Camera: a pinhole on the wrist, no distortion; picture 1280 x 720 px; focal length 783.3 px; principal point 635.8 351.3 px. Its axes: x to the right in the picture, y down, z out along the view. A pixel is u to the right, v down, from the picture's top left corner.
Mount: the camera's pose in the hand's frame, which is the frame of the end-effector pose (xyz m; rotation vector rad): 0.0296 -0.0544 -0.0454 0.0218 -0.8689 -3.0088
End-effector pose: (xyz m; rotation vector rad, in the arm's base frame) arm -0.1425 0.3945 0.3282 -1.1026 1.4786 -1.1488
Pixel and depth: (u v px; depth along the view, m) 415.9 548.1 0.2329
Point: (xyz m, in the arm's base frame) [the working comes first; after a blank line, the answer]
In the camera's frame: -0.0654 0.0585 0.2329

0.0204 0.2818 0.2710
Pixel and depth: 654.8 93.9 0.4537
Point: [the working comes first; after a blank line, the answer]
In the camera's frame: 0.0110 -0.1491 0.4537

0.0767 0.3964 -0.0142
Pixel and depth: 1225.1 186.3 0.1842
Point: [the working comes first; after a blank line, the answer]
In the camera's frame: 0.1386 -0.0388 0.1842

-0.0455 0.5031 0.2592
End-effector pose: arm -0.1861 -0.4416 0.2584 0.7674 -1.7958 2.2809
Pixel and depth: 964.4 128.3 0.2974
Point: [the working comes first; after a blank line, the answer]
In the camera's frame: 0.1248 -0.0847 0.2974

-0.1225 -0.6202 0.0853
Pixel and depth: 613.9 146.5 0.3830
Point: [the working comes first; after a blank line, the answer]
In the camera's frame: -0.0107 -0.1001 0.3830

-0.2426 -0.7253 0.1060
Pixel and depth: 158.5 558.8 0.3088
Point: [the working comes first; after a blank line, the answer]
In the camera's frame: -0.1882 0.0818 0.3088

-0.3080 -0.7418 0.3620
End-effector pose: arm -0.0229 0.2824 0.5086 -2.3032 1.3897 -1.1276
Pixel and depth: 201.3 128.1 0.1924
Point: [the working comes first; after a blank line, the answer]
In the camera's frame: -0.1067 -0.0548 0.1924

0.0115 0.1049 0.4621
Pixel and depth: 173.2 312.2 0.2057
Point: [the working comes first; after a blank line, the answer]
In the camera's frame: -0.1215 -0.0103 0.2057

0.0602 0.1021 0.4620
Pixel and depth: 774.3 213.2 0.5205
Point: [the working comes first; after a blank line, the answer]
In the camera's frame: 0.0920 -0.0918 0.5205

0.0068 0.1191 0.0770
